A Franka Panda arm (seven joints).
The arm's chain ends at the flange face. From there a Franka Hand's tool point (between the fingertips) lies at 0.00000 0.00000 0.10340 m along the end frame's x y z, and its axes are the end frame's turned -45 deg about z.
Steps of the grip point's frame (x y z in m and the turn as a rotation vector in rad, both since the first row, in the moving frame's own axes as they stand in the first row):
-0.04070, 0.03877, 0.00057, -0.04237, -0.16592, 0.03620
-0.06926, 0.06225, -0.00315, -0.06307, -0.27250, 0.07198
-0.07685, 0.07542, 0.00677, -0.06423, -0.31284, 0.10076
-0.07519, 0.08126, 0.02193, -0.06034, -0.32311, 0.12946
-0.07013, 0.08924, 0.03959, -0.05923, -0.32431, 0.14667
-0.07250, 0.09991, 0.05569, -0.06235, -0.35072, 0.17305
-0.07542, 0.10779, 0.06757, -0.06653, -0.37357, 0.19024
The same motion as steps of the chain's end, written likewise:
0.00790, 0.04121, 0.00208, -0.14728, -0.08736, 0.03620
0.01102, 0.06934, 0.00087, -0.23728, -0.14809, 0.07198
0.01820, 0.08152, 0.01199, -0.26663, -0.17579, 0.10076
0.02490, 0.08440, 0.02746, -0.27114, -0.18581, 0.12946
0.03451, 0.08666, 0.04515, -0.27120, -0.18744, 0.14667
0.04250, 0.09429, 0.06217, -0.29208, -0.20391, 0.17305
0.04769, 0.10043, 0.07490, -0.31120, -0.21711, 0.19024

